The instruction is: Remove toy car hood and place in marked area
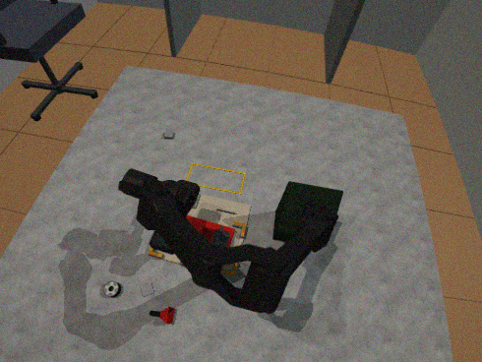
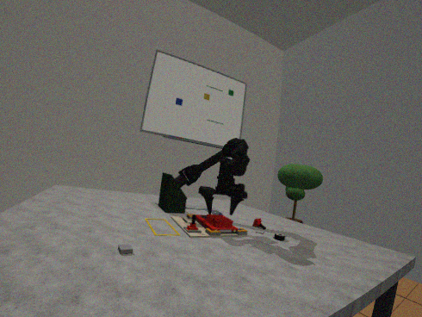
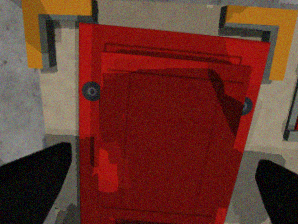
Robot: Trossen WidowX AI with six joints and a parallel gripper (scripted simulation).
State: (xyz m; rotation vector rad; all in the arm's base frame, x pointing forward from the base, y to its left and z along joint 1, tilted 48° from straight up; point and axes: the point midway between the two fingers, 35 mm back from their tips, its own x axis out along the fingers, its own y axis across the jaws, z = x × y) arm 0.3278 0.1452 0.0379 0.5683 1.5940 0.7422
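Now: gripper tip 2 cm above the red hood. Round my gripper tip: grey disc (33 cm to the right, 21 cm ahead, 6 cm below).
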